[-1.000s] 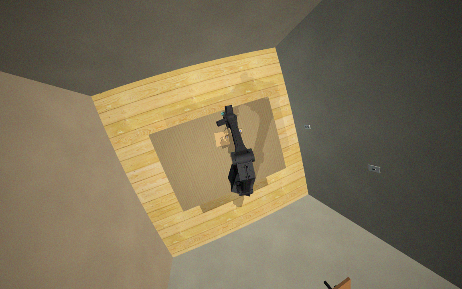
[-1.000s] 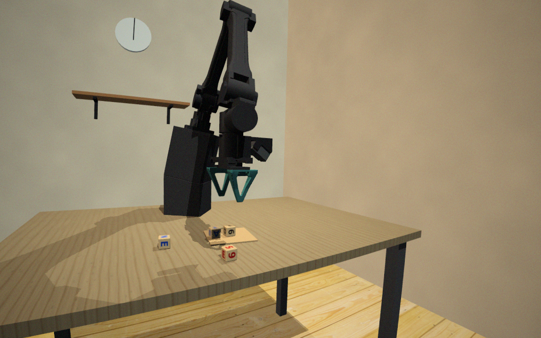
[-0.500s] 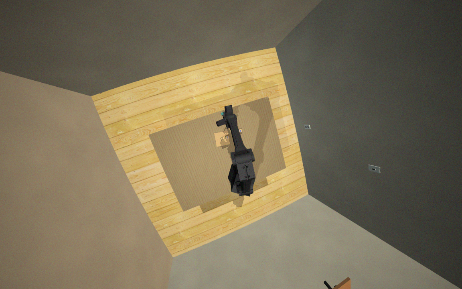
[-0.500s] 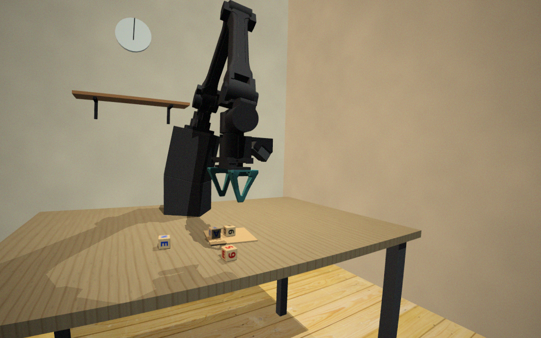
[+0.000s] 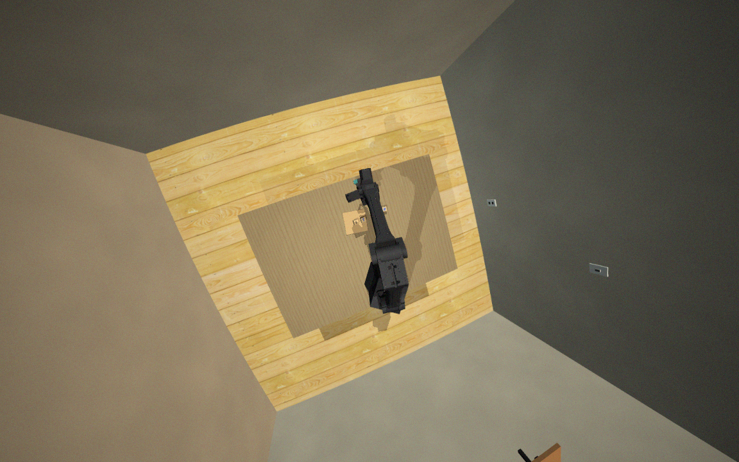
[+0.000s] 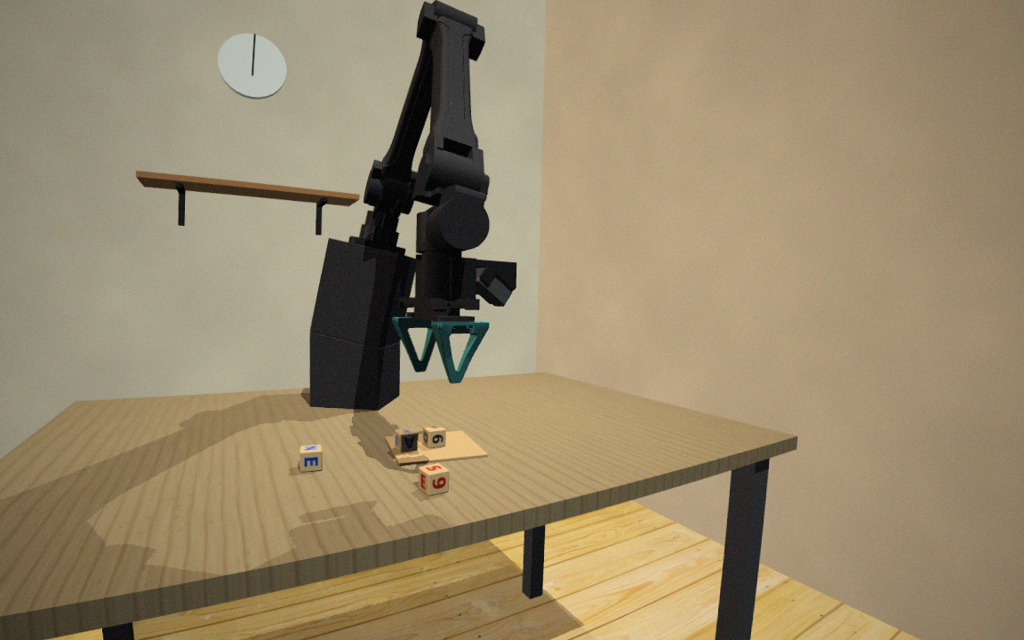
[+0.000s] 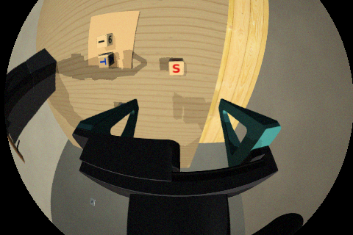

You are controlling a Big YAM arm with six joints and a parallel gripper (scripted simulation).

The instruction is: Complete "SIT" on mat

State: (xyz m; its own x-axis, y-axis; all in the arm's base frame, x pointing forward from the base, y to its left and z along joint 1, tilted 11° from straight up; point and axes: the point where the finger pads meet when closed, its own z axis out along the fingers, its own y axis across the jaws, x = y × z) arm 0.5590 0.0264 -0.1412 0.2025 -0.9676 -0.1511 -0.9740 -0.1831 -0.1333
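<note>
The letter block is 140 mm below my hand. Also, from my hand: tan mat: 180 mm behind, 50 mm to the left, 160 mm below.
</note>
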